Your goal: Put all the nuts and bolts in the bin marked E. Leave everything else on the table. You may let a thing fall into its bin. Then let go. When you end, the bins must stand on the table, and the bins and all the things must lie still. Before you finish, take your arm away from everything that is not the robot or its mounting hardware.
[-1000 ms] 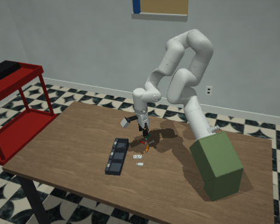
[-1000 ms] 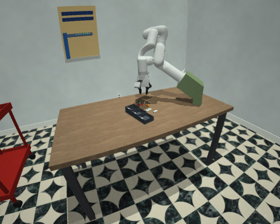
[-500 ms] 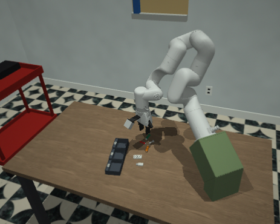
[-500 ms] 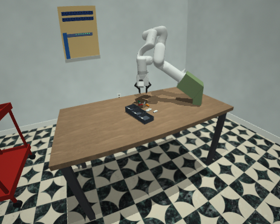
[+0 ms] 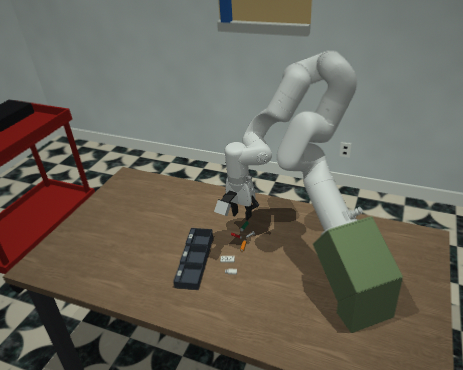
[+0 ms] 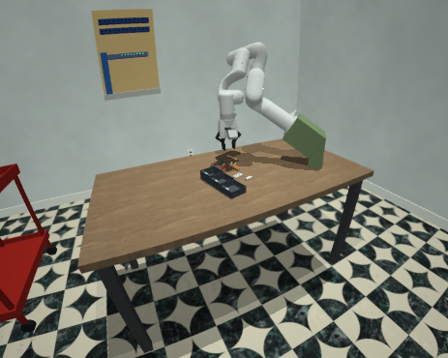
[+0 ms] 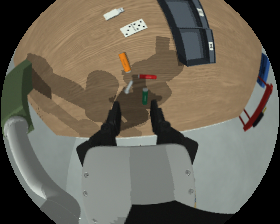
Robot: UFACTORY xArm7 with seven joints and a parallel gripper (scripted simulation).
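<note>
Right now the grey bolt is 12 cm below my hand, 3 cm behind it and 2 cm to the right of it. Also, from my hand: red piece 12 cm below, 3 cm ahead; orange piece 12 cm below, 5 cm to the left, 1 cm behind; green piece 12 cm below, 6 cm to the right.
</note>
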